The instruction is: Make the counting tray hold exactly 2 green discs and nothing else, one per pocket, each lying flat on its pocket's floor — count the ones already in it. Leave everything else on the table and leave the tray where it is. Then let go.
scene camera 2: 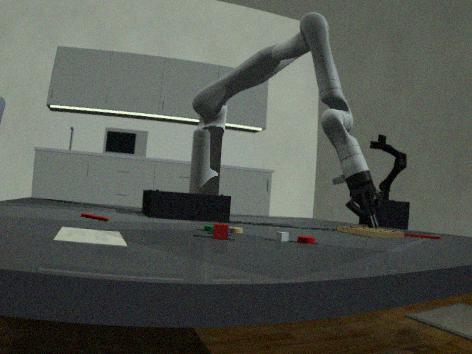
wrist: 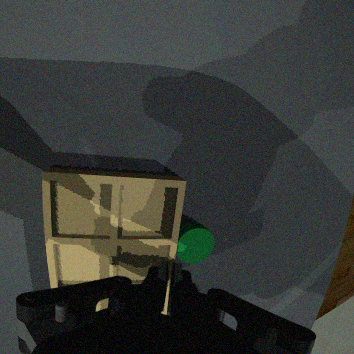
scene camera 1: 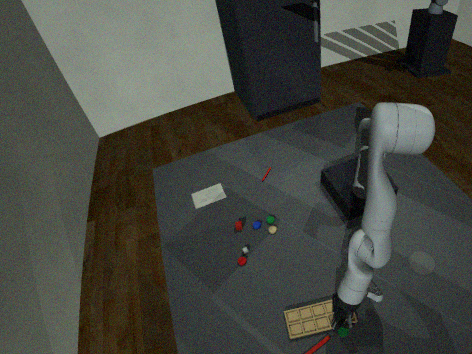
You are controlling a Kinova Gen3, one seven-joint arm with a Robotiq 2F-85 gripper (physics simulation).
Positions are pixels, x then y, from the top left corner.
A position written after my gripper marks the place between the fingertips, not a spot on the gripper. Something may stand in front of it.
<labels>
My gripper point(scene camera 2: 374, 228) grips a tan counting tray point(scene camera 1: 315, 318), which still rests on the table. A paper sheet point(scene camera 2: 67, 234) sits on the table.
</labels>
